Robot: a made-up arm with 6 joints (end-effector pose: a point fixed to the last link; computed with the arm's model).
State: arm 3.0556 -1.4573 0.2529 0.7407 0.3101 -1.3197
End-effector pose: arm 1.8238 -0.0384 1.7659 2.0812 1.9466 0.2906
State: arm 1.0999 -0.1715 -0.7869 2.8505 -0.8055 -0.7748
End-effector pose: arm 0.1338 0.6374 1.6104 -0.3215 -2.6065 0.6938
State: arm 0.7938 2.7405 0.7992 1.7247 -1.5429 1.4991
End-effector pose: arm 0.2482 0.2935 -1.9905 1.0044 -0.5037 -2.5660
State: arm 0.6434 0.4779 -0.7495 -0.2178 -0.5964 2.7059
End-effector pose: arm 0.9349 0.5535 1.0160 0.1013 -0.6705 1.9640
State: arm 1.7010 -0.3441 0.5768 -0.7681 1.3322 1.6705
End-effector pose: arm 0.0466 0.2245 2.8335 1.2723 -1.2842 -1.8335
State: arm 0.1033 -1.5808 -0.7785 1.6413 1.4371 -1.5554
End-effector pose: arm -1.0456 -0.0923 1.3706 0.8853 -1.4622 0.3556
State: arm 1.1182 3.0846 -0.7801 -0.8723 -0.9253 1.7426
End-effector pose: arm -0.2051 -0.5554 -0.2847 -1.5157 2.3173 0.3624
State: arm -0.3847 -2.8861 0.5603 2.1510 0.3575 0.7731
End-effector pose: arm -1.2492 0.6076 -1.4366 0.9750 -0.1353 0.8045
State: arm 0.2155 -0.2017 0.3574 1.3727 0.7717 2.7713
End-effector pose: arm 0.4674 0.0938 2.8237 1.3444 0.7874 -0.7774
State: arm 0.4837 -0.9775 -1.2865 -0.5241 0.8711 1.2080
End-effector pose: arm -0.3283 -0.2824 1.0913 -0.0354 -1.9988 -0.9824
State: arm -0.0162 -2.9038 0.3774 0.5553 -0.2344 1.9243
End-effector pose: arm -1.4286 -0.0859 -1.2370 0.6865 0.6934 1.2931
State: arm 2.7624 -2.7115 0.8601 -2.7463 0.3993 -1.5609
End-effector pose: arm 1.4596 -0.7264 -1.2805 0.9547 -0.3415 -2.1627
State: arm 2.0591 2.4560 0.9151 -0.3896 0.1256 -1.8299
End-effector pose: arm -0.3691 0.9603 -1.7542 -0.6548 0.2930 -1.1205
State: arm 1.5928 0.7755 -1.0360 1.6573 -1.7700 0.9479
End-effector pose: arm -0.0302 1.0788 0.6779 1.5462 0.5490 -1.7943
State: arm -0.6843 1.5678 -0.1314 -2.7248 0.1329 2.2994
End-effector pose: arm 1.1969 -0.7856 -0.4584 -0.8595 0.8349 -1.9268
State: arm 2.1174 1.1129 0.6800 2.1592 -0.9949 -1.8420
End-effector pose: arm -1.3870 2.1128 0.9303 0.9353 -1.2224 -0.0708
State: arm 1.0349 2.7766 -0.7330 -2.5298 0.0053 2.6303
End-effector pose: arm -0.3018 -0.2019 -0.5136 -2.1634 0.8670 0.6914
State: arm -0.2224 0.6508 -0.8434 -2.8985 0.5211 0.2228
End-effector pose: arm 1.0423 -0.0670 0.8449 0.4242 -0.6536 2.0852
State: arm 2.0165 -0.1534 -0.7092 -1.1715 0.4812 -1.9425
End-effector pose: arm -0.2126 0.5442 1.5230 0.0108 1.8248 -1.3823
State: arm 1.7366 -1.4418 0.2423 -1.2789 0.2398 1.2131
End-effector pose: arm 0.2741 -1.5215 1.8273 2.4599 -0.1888 -0.8160
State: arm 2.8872 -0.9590 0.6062 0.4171 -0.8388 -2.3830
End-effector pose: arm 1.3210 -0.1916 2.5722 0.0213 2.0445 0.2547
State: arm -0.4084 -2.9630 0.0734 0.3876 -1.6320 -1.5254
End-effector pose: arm -1.3095 0.4200 -0.9555 2.5860 -1.1177 -1.0903
